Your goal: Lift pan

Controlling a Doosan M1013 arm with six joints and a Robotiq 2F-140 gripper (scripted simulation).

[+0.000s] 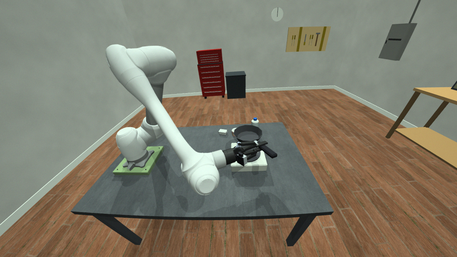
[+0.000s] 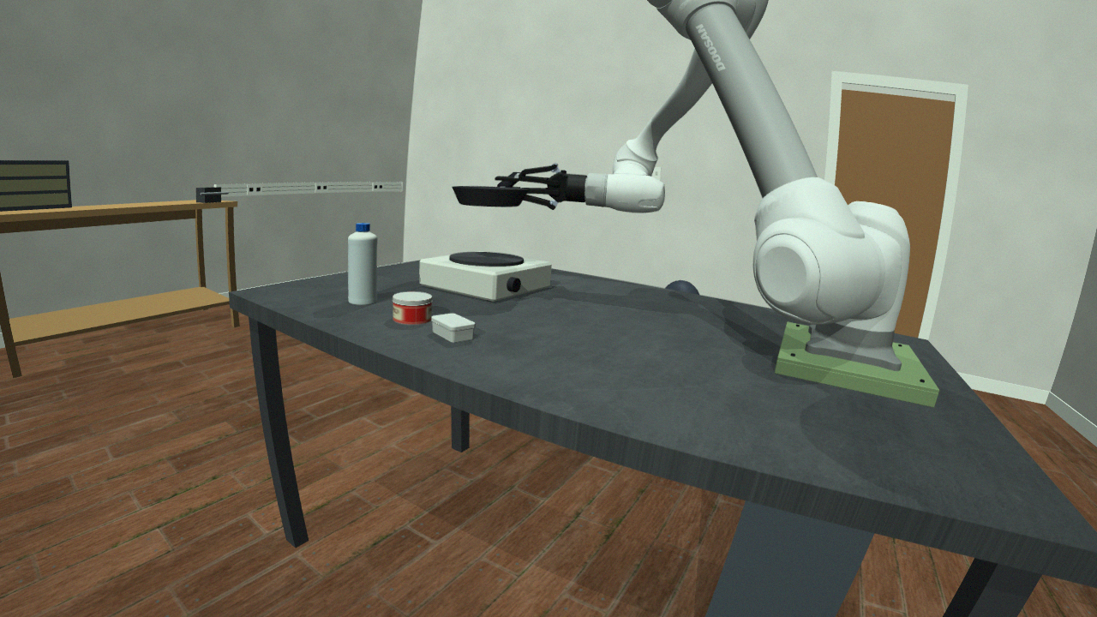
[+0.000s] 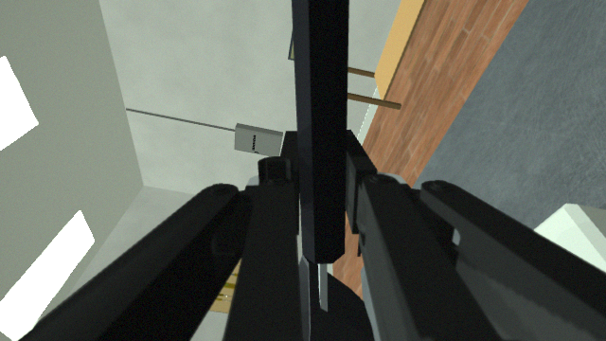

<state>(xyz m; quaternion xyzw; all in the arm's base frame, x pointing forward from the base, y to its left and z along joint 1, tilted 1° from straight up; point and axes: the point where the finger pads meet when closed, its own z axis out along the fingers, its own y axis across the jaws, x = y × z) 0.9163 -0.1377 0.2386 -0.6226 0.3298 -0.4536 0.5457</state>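
My hand is 100 mm to the right of the black pan, 40 mm past it and 20 mm above it. Also, from my hand: small white box: 500 mm to the left, 270 mm behind, 250 mm below; then hot plate: 230 mm below, 150 mm to the left, 80 mm behind; then white bottle: 470 mm to the left, 180 mm below, 30 mm ahead.
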